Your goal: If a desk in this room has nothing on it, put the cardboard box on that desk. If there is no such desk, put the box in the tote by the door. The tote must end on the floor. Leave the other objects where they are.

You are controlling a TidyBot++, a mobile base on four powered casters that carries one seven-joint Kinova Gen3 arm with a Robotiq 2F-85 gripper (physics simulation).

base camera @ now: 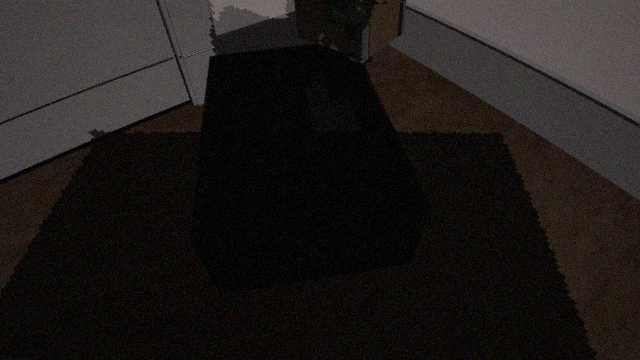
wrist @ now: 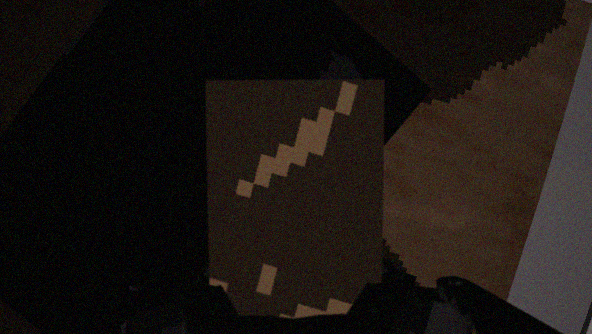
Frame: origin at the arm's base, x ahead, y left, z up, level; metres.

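Seen in the pictures: gripper, fingertip midpoint: point(base camera: 376, 46) point(wrist: 297, 269).
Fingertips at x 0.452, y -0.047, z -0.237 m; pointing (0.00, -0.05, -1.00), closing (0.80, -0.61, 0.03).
Offsets run from my fingertips to a thing's top centre. Level surfaces: height alone.
The cardboard box {0.023 m ahead, 0.031 m left, 0.050 m up} point(wrist: 295, 215) point(base camera: 314, 22), brown with small lit patches, is between the fingers of my gripper point(wrist: 297, 269), which is shut on it. In the wrist view it fills the middle, upright in the frame. A black, straight-edged tote {0.035 m back, 0.088 m left, 0.059 m down} point(base camera: 300, 190) point(wrist: 110, 140) stands on the floor in the base view's middle. In the wrist view the box overlaps the tote's right part; in the base view it shows past the tote's far end, raised. The tote's inside is too dark to make out. No desk shows in either view.
A pale panelled surface, perhaps the door point(base camera: 100, 45), rises at the left. A pale wall point(base camera: 565, 35) with a grey baseboard point(base camera: 525, 85) point(wrist: 555, 190) runs along the right. A wide dark shadow lies on the brown wood floor {0.159 m down} point(base camera: 590, 250) point(wrist: 460, 175) around the tote.
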